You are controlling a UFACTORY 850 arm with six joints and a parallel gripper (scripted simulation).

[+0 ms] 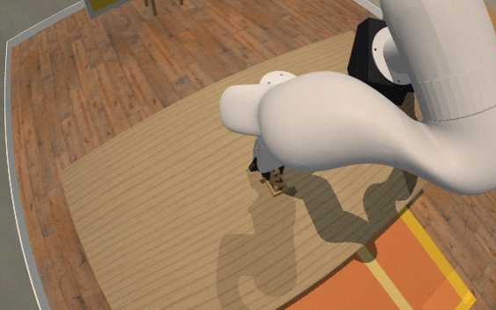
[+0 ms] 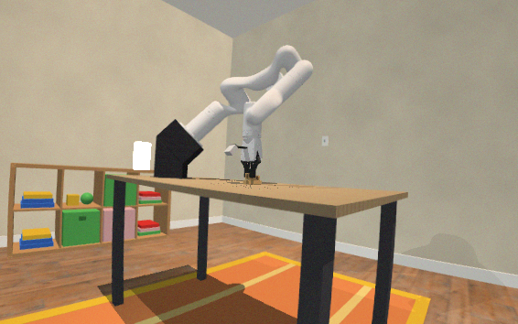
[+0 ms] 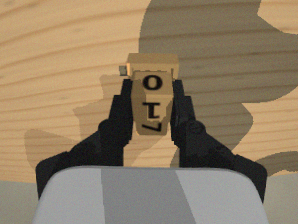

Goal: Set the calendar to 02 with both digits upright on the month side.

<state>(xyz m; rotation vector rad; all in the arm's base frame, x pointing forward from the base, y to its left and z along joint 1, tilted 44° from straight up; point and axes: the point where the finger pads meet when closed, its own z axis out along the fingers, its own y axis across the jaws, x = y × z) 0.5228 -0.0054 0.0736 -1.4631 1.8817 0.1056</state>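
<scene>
The wooden calendar tray is 20 mm to the left of my hand and 40 mm below it. From my hand the other things lie so: wooden cube 20 mm below.
</scene>
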